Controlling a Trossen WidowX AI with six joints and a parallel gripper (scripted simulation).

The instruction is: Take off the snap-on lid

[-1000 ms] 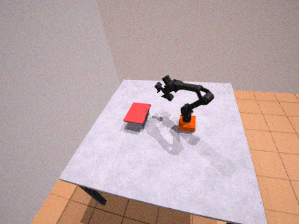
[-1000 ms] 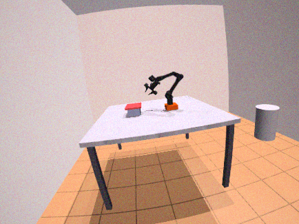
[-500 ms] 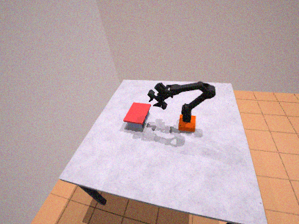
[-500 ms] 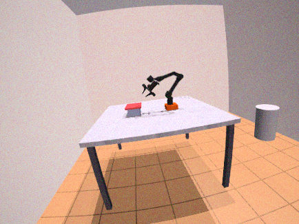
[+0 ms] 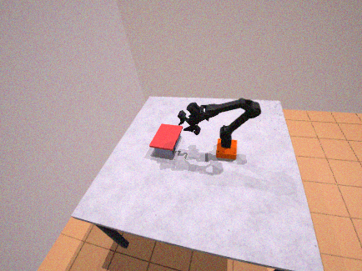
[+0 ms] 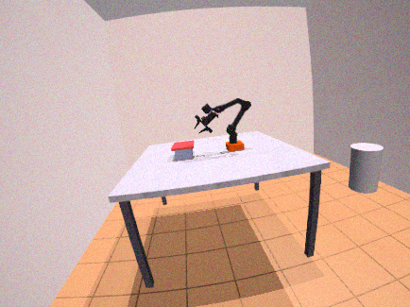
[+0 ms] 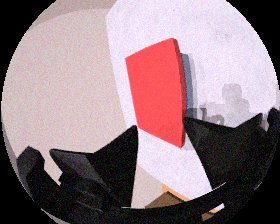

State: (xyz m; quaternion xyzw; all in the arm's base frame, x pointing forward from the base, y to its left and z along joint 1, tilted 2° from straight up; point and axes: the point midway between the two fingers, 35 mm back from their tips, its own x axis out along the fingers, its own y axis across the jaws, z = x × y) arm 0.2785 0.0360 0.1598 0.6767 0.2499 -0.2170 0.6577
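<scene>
The lid lies 120 mm ahead of my gripper tip and 100 mm below it. Also, from my gripper tip: storage box (120 mm ahead, 140 mm below).
</scene>
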